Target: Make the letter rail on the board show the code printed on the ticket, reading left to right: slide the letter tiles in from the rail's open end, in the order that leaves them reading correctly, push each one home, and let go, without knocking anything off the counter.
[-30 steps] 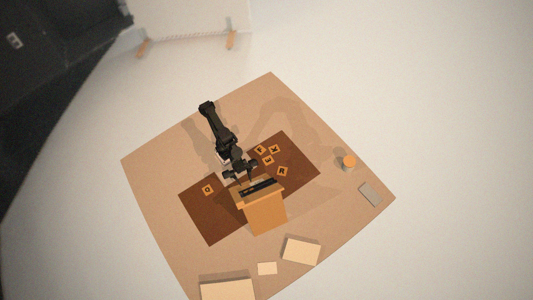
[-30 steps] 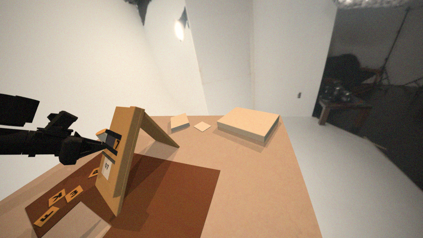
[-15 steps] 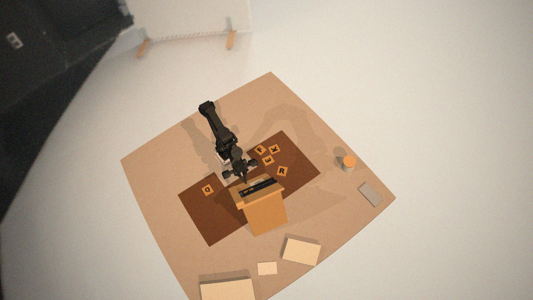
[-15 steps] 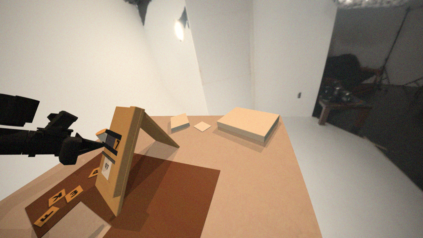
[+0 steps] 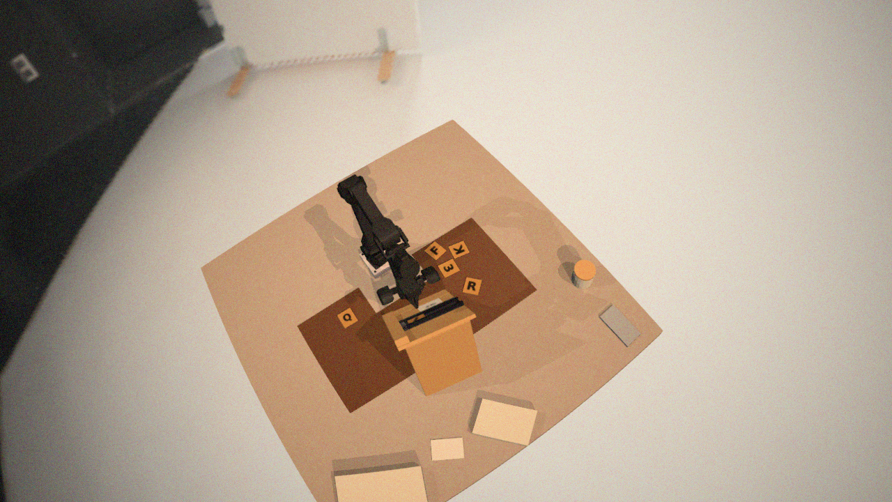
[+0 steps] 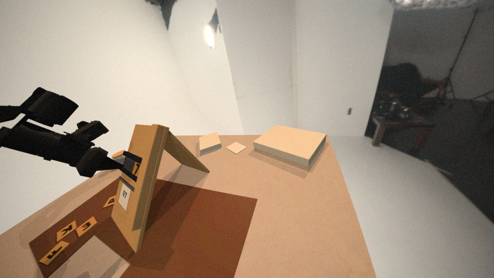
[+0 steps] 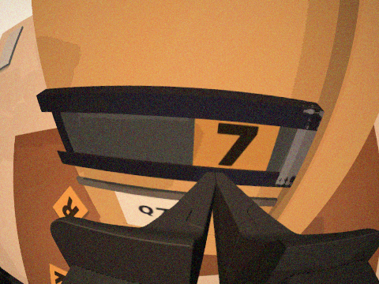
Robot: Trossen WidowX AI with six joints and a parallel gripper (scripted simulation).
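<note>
The white ticket lies 3 cm behind my gripper tip, 6 cm to the left of it and 11 cm below it. Round my gripper tip: large box (38 cm ahead, 48 cm to the right, 17 cm below); small card (37 cm ahead, 21 cm to the right, 19 cm below); grey block (46 cm ahead, 51 cm to the left, 18 cm below).
</note>
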